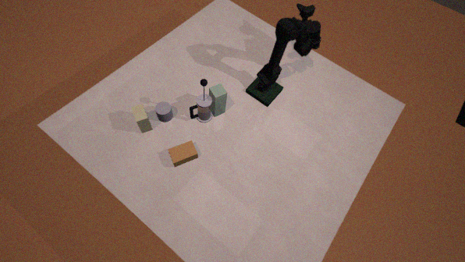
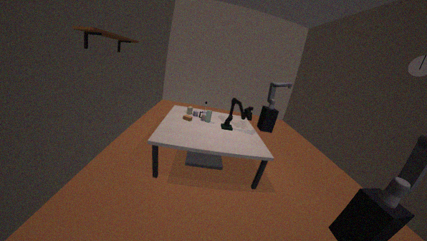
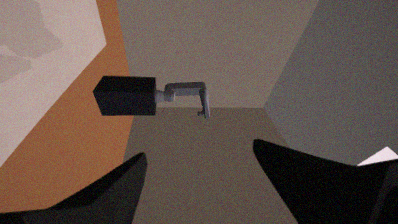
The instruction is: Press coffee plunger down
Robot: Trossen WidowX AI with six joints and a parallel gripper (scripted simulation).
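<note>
The coffee press lies 660 mm ahead of my gripper tip, 40 mm to the right of it and 130 mm below it. Also, from my gripper tip: pale green box (580 mm ahead, 10 mm to the right, 170 mm below); yellow-green box (870 mm ahead, 210 mm to the right, 200 mm below).
</note>
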